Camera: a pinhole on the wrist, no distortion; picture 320 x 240 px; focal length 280.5 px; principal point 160.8 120.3 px. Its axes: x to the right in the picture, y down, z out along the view. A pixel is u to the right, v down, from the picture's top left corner.
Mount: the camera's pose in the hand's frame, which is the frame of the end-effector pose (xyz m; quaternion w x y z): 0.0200 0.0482 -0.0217 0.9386 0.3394 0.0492 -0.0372
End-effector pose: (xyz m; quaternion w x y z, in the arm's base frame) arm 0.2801 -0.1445 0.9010 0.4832 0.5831 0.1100 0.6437
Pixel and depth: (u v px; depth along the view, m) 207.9 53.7 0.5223
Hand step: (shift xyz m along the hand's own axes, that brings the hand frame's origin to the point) 0.1293 -0.3848 0.2889
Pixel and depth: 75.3 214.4 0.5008
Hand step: -0.0805 -0.1383 0.4857
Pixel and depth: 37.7 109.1 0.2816
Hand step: -0.0849 -0.1364 0.2011
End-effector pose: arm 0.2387 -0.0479 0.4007 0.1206 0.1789 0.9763 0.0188
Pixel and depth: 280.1 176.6 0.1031
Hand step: 0.0726 -0.0036 0.0651
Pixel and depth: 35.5 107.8 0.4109
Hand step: -0.1365 -0.2225 0.3025
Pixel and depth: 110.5 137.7 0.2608
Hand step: -0.0072 -0.1048 0.1935
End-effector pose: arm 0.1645 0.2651 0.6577 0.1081 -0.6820 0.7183 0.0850
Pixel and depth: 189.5 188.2 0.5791
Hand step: 0.1321 -0.2176 0.5030
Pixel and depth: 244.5 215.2 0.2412
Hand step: 0.1160 -0.0464 0.2060
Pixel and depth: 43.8 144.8 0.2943
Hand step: -0.0794 -0.1162 0.2341
